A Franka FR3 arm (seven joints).
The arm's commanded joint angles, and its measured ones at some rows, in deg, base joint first. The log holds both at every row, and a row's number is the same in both.
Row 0, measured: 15.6, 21.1, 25.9, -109.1, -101.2, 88.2, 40.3
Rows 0 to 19, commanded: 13.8, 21.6, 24.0, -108.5, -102.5, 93.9, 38.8; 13.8, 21.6, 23.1, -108.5, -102.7, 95.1, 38.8; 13.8, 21.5, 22.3, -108.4, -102.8, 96.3, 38.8; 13.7, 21.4, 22.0, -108.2, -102.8, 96.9, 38.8; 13.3, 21.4, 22.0, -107.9, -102.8, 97.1, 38.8; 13.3, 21.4, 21.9, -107.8, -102.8, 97.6, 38.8; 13.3, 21.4, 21.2, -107.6, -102.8, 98.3, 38.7; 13.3, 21.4, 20.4, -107.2, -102.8, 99.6, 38.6; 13.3, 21.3, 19.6, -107.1, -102.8, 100.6, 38.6; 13.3, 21.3, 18.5, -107.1, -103.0, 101.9, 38.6; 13.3, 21.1, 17.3, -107.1, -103.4, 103.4, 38.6; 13.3, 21.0, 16.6, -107.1, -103.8, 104.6, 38.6; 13.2, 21.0, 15.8, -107.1, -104.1, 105.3, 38.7; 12.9, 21.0, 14.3, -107.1, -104.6, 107.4, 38.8; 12.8, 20.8, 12.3, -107.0, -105.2, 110.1, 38.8; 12.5, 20.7, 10.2, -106.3, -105.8, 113.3, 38.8; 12.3, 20.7, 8.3, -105.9, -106.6, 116.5, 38.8; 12.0, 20.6, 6.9, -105.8, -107.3, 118.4, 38.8; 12.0, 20.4, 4.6, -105.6, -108.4, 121.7, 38.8; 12.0, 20.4, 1.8, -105.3, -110.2, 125.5, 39.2
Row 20, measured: 13.9, 17.3, 6.0, -107.9, -105.8, 114.6, 38.8
